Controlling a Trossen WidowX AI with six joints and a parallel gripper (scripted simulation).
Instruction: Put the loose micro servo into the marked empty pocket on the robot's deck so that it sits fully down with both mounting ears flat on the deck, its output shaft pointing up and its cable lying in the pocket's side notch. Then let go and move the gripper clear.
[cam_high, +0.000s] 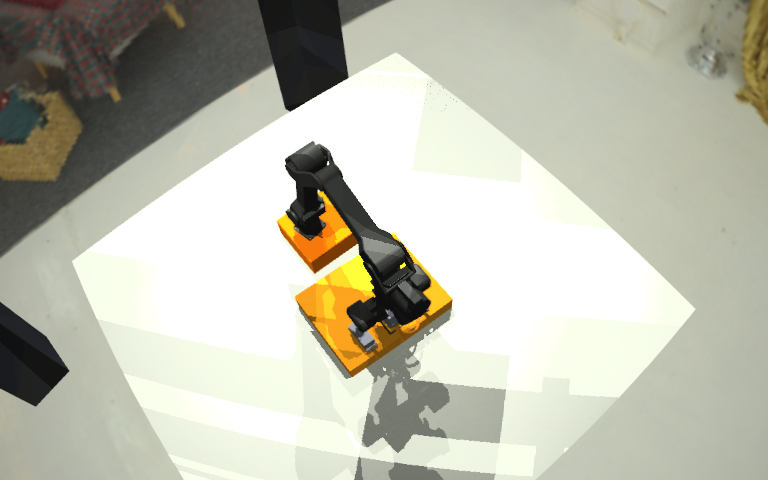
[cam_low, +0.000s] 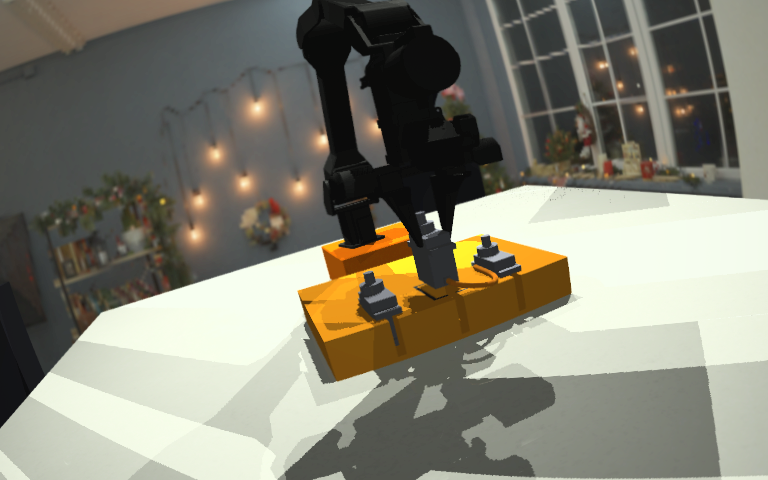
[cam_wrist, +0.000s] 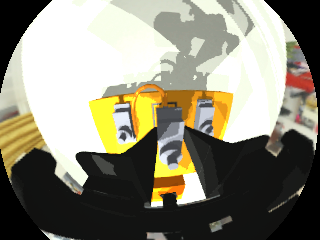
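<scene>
Right now the orange deck is 120 mm behind my gripper tip, 80 mm below it and 30 mm to the left of it.
</scene>
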